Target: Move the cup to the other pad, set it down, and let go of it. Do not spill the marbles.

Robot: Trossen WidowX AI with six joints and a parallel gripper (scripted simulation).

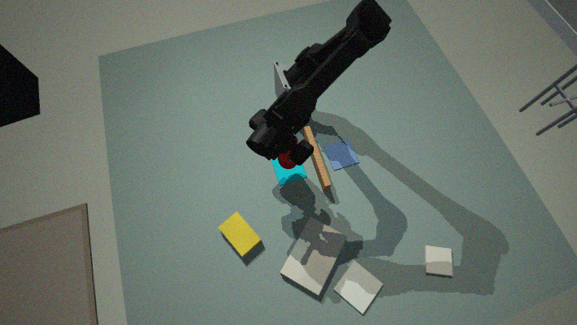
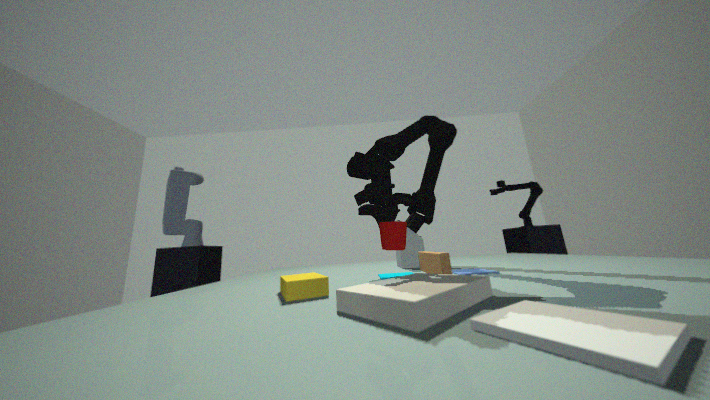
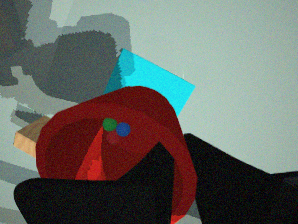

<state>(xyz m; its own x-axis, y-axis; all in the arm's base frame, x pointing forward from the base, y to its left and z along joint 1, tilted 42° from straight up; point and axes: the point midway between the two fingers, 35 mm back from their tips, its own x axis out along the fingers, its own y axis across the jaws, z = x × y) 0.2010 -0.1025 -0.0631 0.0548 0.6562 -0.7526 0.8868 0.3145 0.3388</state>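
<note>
Now: the green marble 40 mm ahead of my gripper tip, 20 mm to the left of it and 20 mm below it. Round my gripper tip: blue marble (30 mm ahead, 20 mm to the left, 20 mm below); red cup (30 mm ahead, 10 mm to the left); cyan pad (110 mm below, 30 mm ahead, 20 mm to the left).
</note>
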